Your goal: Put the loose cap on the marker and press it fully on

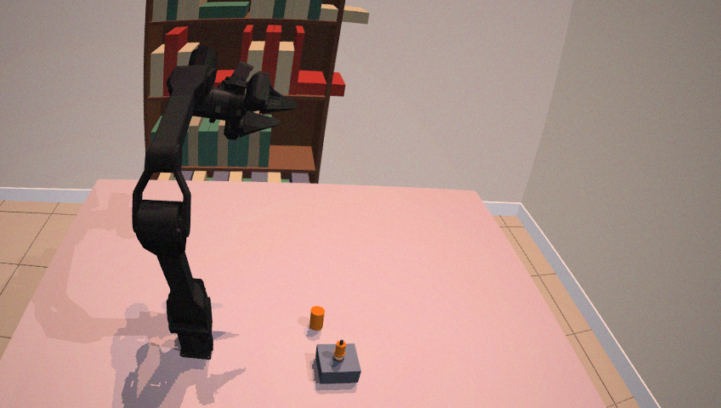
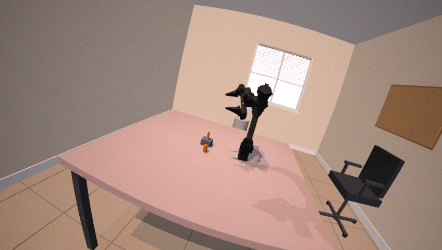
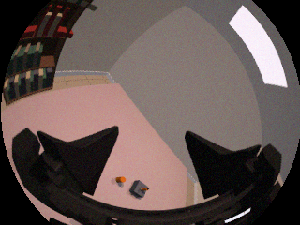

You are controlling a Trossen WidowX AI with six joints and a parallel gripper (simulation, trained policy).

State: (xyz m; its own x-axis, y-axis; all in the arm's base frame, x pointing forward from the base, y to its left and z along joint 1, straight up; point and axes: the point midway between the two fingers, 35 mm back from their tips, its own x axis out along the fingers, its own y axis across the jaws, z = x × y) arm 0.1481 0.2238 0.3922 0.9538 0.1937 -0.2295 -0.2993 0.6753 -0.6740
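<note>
My gripper tip is 36 cm above the orange cap, 16 cm to the left of it and 7 cm short of it. Round my gripper tip: orange marker: 31 cm below, 28 cm to the right, 10 cm ahead; holder block: 36 cm below, 28 cm to the right, 10 cm ahead.
</note>
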